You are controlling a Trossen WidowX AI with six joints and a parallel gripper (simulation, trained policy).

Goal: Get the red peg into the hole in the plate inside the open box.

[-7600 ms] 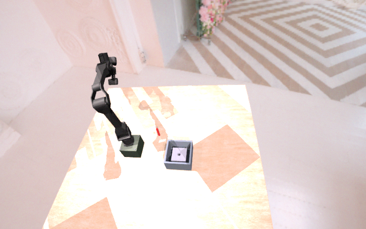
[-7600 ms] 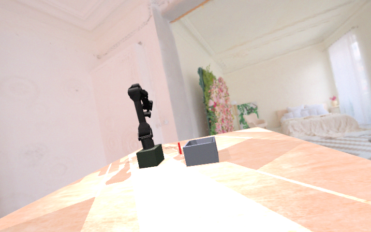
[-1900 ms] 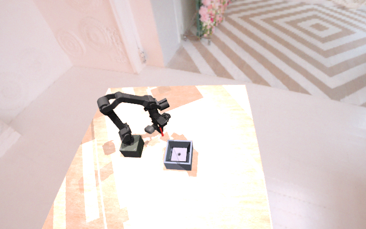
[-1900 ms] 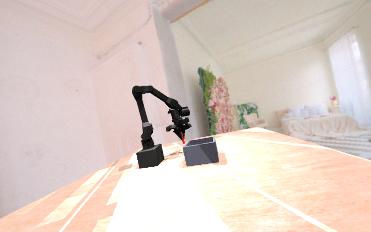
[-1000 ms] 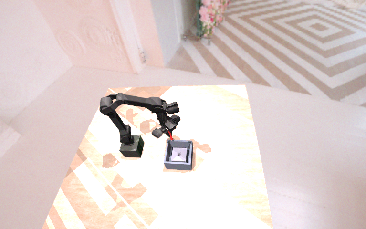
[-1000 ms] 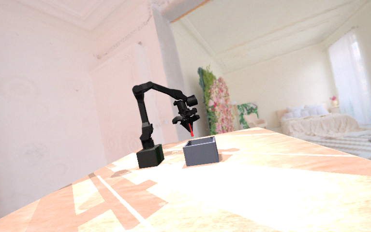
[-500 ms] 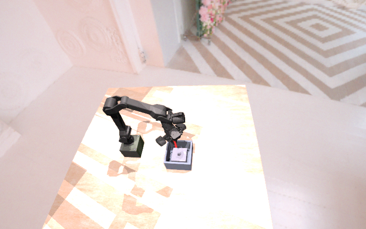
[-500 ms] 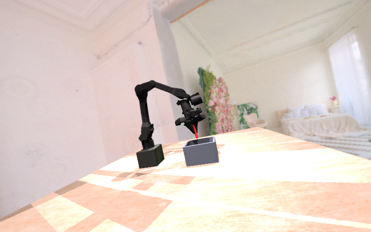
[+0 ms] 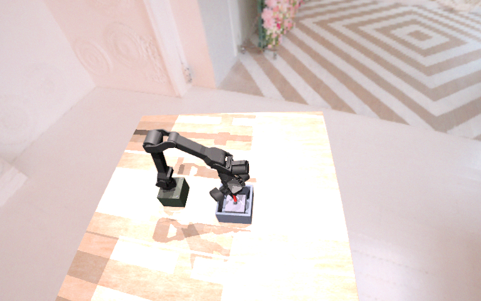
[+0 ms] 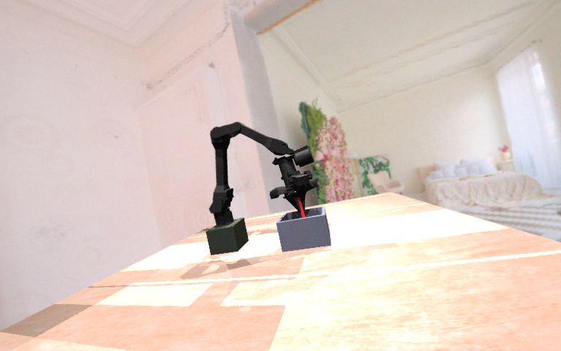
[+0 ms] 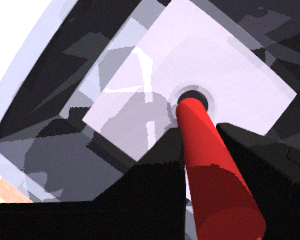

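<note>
Right now my gripper tip is 1 cm above the red peg. Round my gripper tip: grey box 8 cm below, 1 cm to the right.
</note>
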